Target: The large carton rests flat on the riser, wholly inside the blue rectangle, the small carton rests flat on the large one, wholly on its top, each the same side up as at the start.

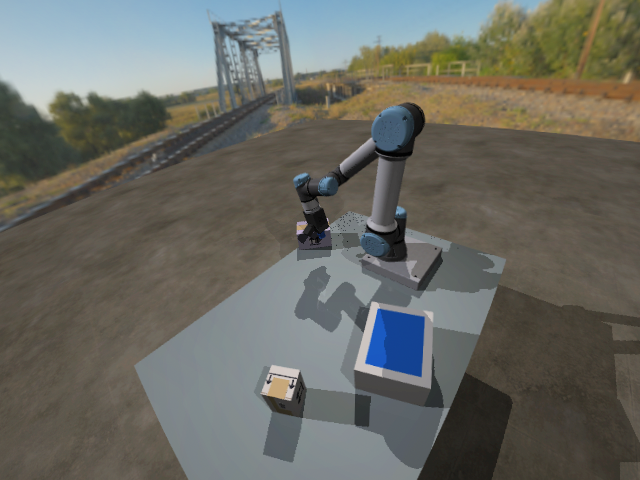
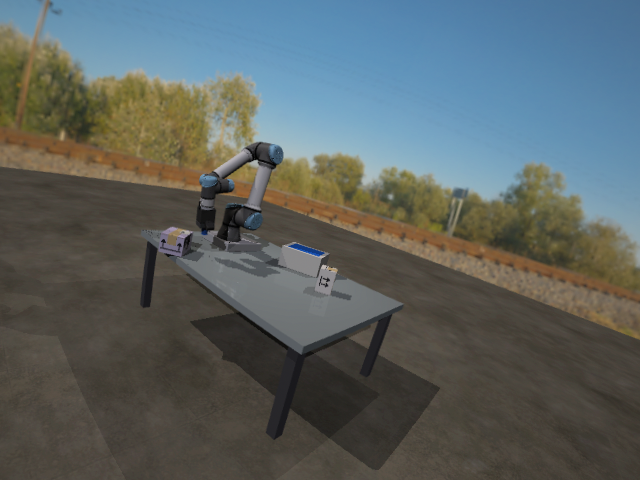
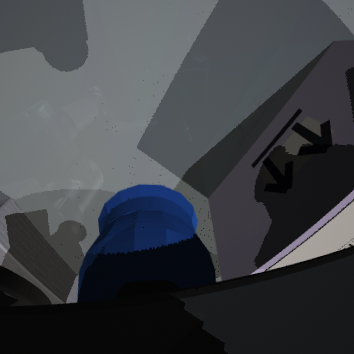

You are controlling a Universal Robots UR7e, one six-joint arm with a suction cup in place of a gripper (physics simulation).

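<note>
The large lavender carton [image 1: 311, 246] [image 2: 175, 241] [image 3: 233, 225] stands on the grey table [image 1: 207, 371] [image 2: 269, 305] at its far corner, next to the robot base. My suction cup [image 1: 321, 236] [image 2: 206, 232] [image 3: 147, 207] hangs low beside the carton's side face, over bare table top, and holds nothing. The small white and brown carton [image 1: 282, 390] [image 2: 326, 280] stands on the table near its front, left of the riser. The white riser [image 1: 367, 330] [image 2: 302, 262] carries the blue rectangle [image 1: 395, 341] [image 2: 306, 250], which is bare.
The robot's base plate [image 1: 418, 270] sits at the table's far end, behind the riser. The large carton lies close to the table's far left edge. Dark ground surrounds the table.
</note>
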